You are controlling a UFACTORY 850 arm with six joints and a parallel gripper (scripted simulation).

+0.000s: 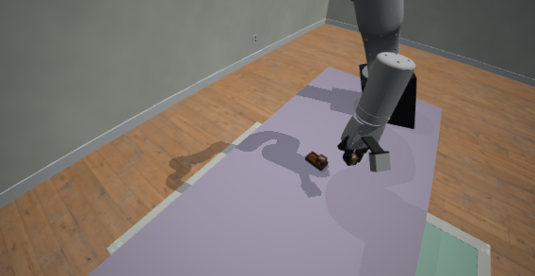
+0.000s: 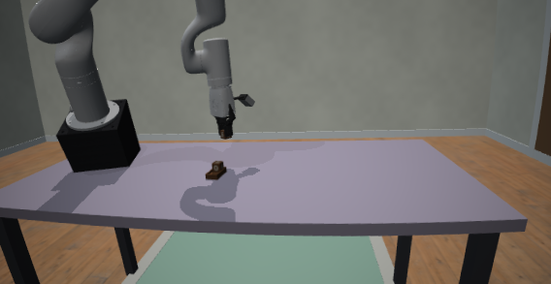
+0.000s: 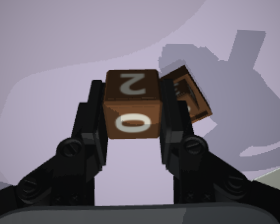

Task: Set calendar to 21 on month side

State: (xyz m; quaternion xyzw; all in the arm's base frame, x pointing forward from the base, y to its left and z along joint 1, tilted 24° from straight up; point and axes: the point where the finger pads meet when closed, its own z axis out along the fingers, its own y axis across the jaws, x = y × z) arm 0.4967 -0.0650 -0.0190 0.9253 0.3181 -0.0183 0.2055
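Right now my hand is 10 mm above the brown cube. From my hand the other things lie so: digit cube 30 mm behind, 90 mm to the right, 100 mm below; then brown tray 40 mm behind, 100 mm to the right, 120 mm below.
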